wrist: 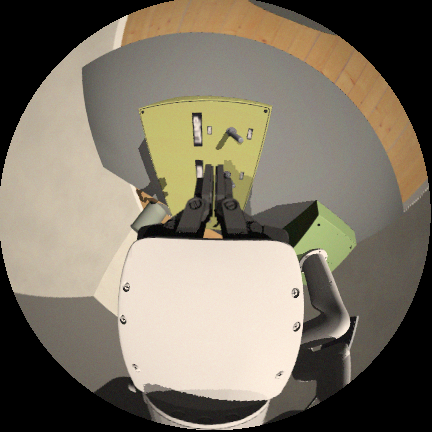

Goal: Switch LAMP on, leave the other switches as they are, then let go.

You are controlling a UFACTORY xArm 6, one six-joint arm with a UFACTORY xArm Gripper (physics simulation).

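Seen in the pictures: gripper, fingertip midpoint: [214, 175]; arm's base, link origin: [312, 260].
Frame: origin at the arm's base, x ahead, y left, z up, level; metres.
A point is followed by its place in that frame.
Note:
The yellow-green switch panel [170, 135] @(x 0.596, y -0.109, z -0.011 m) lies ahead in the wrist view. The LAMP switch [235, 135] @(x 0.464, y -0.172, z -0.024 m) is the topmost lever; it tilts toward the lower right, on the side of a small plate [250, 134] @(x 0.441, y -0.173, z -0.067 m). Its label [197, 129] @(x 0.543, y -0.140, z -0.031 m) is at the left, with lettering too blurred to read here. A second label [199, 169] @(x 0.507, y -0.036, z -0.031 m) and a second switch [227, 175] @(x 0.436, y -0.057, z -0.042 m) show below, partly behind the fingers. Any lower switches are hidden by my gripper. My gripper [214, 175] @(x 0.451, y -0.188, z 0.122 m) is shut and empty, over the panel below the LAMP lever and apart from it in the view.
A green box [332, 232] @(x 0.036, y -0.114, z -0.062 m) with a thick grey bent handle [325, 285] @(x 0.050, y -0.093, z 0.120 m) stands to the right. A grey-green cylinder [150, 216] is at the left beside the gripper. The panel is on a grey table [310, 130] @(x 0.325, y -0.260, z -0.138 m), with wooden floor [350, 65] beyond its far edge.

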